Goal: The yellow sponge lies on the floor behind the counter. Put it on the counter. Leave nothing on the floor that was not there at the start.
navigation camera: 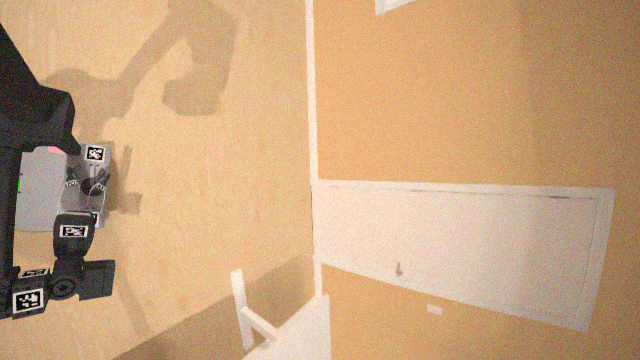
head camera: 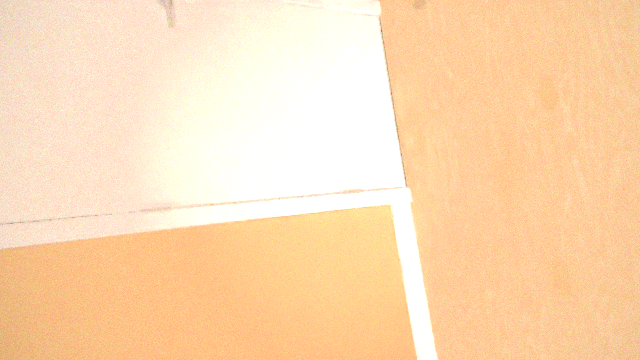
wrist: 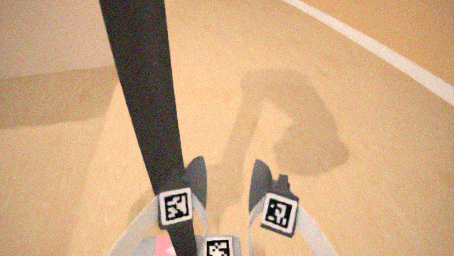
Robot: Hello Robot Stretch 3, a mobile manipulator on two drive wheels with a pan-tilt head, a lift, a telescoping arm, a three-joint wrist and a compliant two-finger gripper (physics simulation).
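Seen in the pictures: gripper, fingertip midpoint: (navigation camera: 91,167) (wrist: 228,176); robot's base at its link origin: (navigation camera: 92,184).
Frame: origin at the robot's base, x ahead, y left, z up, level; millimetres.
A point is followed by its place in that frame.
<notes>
The yellow sponge does not show in the head, navigation or wrist view. My gripper (navigation camera: 88,177) @(x 1, y 69, z 506 mm) (wrist: 228,176) @(x 1, y 69, z 506 mm) is open, with a gap between its two dark fingertips and floor visible through it in the wrist view. In the navigation view it is over my grey base (navigation camera: 40,195) @(x -137, y -39, z 160 mm), close beside the black mast. A white panel-like piece (navigation camera: 300,335) with white bars stands at the bottom of the navigation view; I cannot tell whether it is part of the counter. A pale upright surface (wrist: 50,35) @(x -932, y 1252, z 229 mm) shows at the upper left of the wrist view.
A white door (head camera: 250,110) @(x 1641, y -229, z 669 mm) (navigation camera: 465,235) @(x 1635, y -203, z 1374 mm) is set in the orange wall (head camera: 200,290) @(x 1558, y 366, z 909 mm) (navigation camera: 425,100) @(x 1490, y 761, z 1095 mm). A white skirting board (head camera: 415,285) @(x 1521, y 496, z 45 mm) (navigation camera: 311,100) @(x 1443, y 955, z 45 mm) (wrist: 370,42) @(x 1318, y 1687, z 60 mm) runs along its foot. The wooden floor (head camera: 525,175) @(x 1025, y 56, z 1 mm) (navigation camera: 225,175) @(x 654, y 106, z 1 mm) (wrist: 400,200) @(x 647, y 301, z 1 mm) carries the robot's shadow. The black mast (wrist: 142,90) @(x -67, y 116, z 556 mm) crosses the wrist view.
</notes>
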